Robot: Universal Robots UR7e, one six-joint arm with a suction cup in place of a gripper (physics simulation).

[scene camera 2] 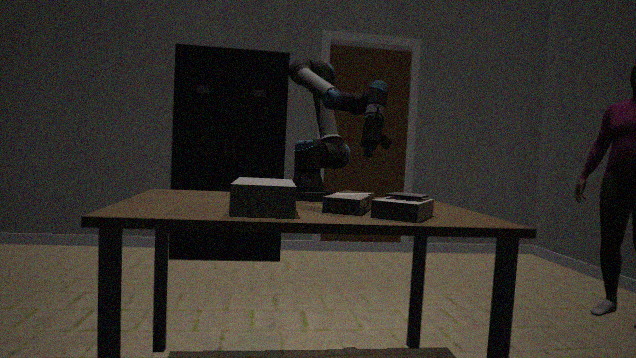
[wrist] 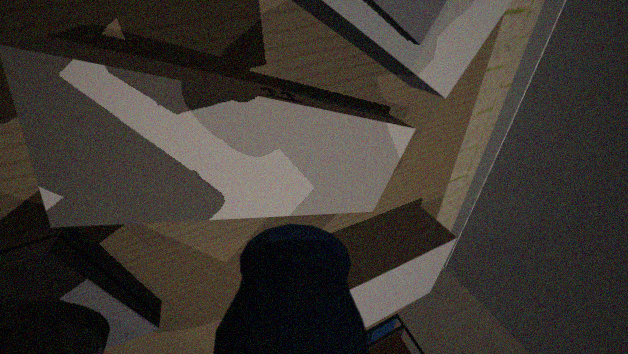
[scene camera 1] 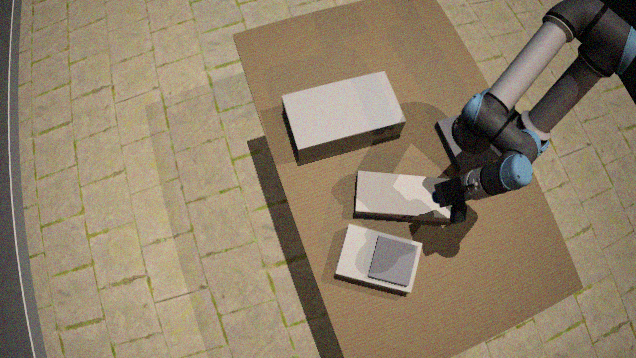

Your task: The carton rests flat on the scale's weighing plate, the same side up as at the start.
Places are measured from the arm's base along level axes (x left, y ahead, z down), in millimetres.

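Pixels of known places: hand at its tool point: (scene camera 2: pixel 368 155) (wrist: pixel 296 268) (scene camera 1: pixel 436 197); arm's base at its link origin: (scene camera 2: pixel 307 191) (wrist: pixel 22 340) (scene camera 1: pixel 471 134).
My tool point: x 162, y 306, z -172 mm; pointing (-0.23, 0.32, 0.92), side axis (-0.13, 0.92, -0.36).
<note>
Ahead of a thing's pixels: the offset from my tool point to its top centre. Level surfaces: height alone.
The carton @(dx -64, dy +15, dz +151 mm) (scene camera 1: pixel 382 195) (scene camera 2: pixel 345 204) (wrist: pixel 350 165) is a flat, pale box lying on the table, its right end partly hidden by the gripper in scene camera 1. Dark marks show on its side facing the scale in the wrist view. The scale @(dx +71, dy +191, dz +130 mm) (scene camera 1: pixel 350 252) (scene camera 2: pixel 400 210) (wrist: pixel 460 62) is a white box beside the carton, with a gap between them. Its grey weighing plate @(dx +97, dy +162, dz +130 mm) (scene camera 1: pixel 395 262) (scene camera 2: pixel 407 196) (wrist: pixel 415 15) bears nothing. My suction gripper (scene camera 1: pixel 436 196) (scene camera 2: pixel 368 152) (wrist: pixel 295 232) is open, holding nothing, high above the table and apart from the carton.
A larger white box @(dx -402, dy +81, dz +108 mm) (scene camera 1: pixel 345 112) (scene camera 2: pixel 262 200) (wrist: pixel 405 285) stands on the wooden table @(dz +206 mm) (scene camera 1: pixel 500 260) (scene camera 2: pixel 175 205) on the carton's other side from the scale. The arm's base is at the table's far side in scene camera 2. A person (scene camera 2: pixel 620 150) stands right of the table.
</note>
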